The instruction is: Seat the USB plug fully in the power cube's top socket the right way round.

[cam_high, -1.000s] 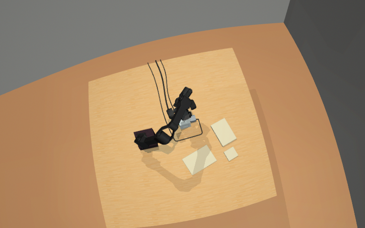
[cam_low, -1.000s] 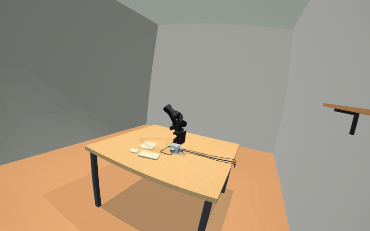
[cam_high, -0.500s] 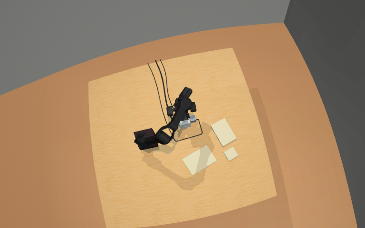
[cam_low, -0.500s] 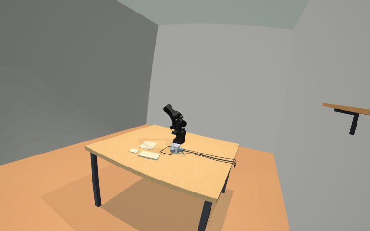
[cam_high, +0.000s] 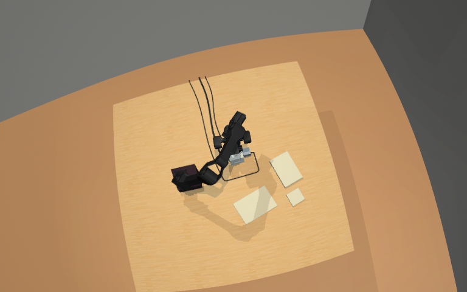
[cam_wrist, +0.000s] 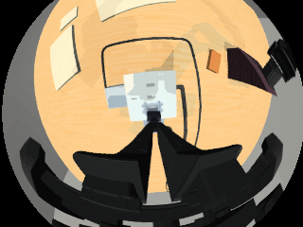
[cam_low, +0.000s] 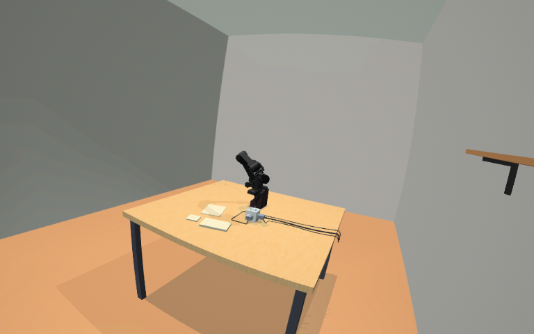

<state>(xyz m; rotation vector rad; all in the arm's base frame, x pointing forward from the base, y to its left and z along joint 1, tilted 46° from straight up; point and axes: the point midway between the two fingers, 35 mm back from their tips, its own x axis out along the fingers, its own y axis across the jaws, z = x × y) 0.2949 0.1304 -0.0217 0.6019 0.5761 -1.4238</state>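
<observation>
Now: gripper tip 20 mm above the black USB plug. Also, from my gripper tip: orange block 150 mm behind, 130 mm below, 100 mm to the right.
</observation>
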